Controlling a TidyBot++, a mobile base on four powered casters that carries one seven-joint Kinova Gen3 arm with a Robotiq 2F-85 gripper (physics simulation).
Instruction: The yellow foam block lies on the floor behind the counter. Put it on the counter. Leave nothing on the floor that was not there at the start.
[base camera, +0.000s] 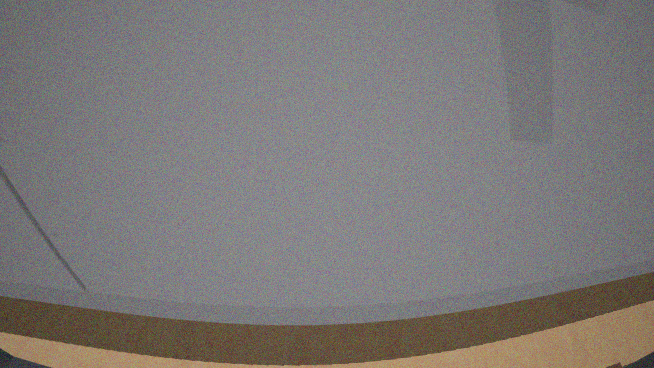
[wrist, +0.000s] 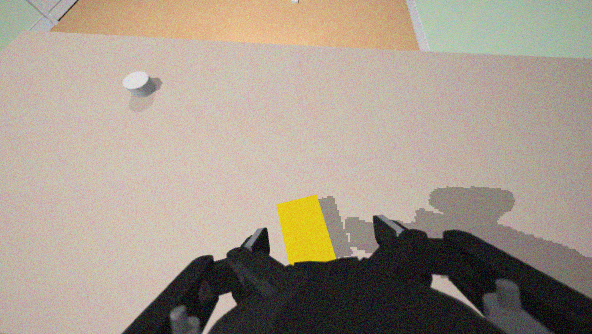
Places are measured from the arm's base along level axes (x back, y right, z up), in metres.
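Pixels of known places: gripper, fingertip midpoint: (wrist: 320, 233).
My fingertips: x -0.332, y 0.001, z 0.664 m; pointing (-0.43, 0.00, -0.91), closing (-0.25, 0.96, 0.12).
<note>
Ahead of a thing's pixels: the offset from my fingertips to its top centre. Level surfaces: height alone.
The yellow foam block {dx -0.008, dy -0.009, dz -0.106 m} (wrist: 305, 230) lies on the pale pinkish top of the counter {dz -0.151 m} (wrist: 300, 125) in the wrist view, low and near the middle. Its near end is hidden behind the gripper's body. My gripper (wrist: 320, 233) is open and empty above the counter top. The block shows between the two spread fingertips, with a gap on each side, and casts a shadow to its right. In the base camera view, a plain grey face, which looks like the counter's side (base camera: 300, 175), fills most of the picture. The block and gripper do not show there.
A white-topped grey cylinder {dx -0.252, dy -0.397, dz -0.127 m} (wrist: 137, 83) stands on the counter top at the upper left. Beyond the counter's far edge are an orange-brown surface {dz -1.061 m} (wrist: 240, 25) and pale green areas (wrist: 505, 25). In the base camera view, a dark brown band (base camera: 300, 345) runs below the grey face, above a light wood-coloured strip (base camera: 600, 335).
</note>
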